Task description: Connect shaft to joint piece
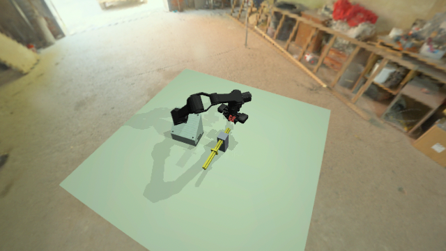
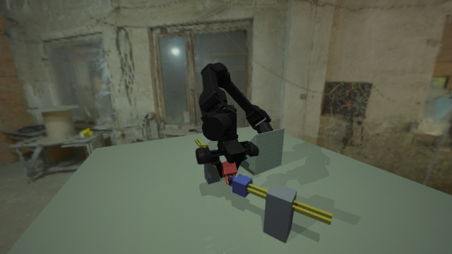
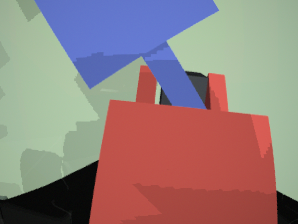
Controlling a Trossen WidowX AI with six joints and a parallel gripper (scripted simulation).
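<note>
Right now my gripper tip is 30 mm below the red joint piece and 10 mm to the right of it.
</note>
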